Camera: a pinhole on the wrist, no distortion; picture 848 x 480 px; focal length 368.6 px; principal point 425.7 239.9 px. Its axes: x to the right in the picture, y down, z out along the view. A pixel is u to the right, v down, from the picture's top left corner.
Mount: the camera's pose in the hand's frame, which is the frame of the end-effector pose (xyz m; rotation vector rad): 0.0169 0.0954 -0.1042 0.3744 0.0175 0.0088
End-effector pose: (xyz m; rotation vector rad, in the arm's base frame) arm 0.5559 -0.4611 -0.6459 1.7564 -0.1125 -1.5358
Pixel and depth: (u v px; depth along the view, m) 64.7 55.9 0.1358
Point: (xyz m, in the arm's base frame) 0.5187 -0.3872 -0.5664
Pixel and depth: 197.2 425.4 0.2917
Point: 0.3697 -0.5701 -0.4360
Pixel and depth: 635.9 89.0 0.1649
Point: 0.5550 -0.5153 -0.7526
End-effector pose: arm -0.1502 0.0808 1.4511 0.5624 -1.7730 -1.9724
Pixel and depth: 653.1 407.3 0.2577
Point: -0.3927 0.1137 1.5776
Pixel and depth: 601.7 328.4 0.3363
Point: -0.4318 0.1668 1.5215
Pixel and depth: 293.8 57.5 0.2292
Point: -0.1433 0.1800 1.3646
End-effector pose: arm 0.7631 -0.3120 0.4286 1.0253 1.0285 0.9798
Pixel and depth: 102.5 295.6 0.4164
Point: 0.9878 -0.6969 0.5502
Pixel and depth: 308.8 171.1 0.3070
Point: 0.9129 -0.4298 0.4048
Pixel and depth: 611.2 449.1 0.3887
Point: 1.1118 -0.1297 0.6052
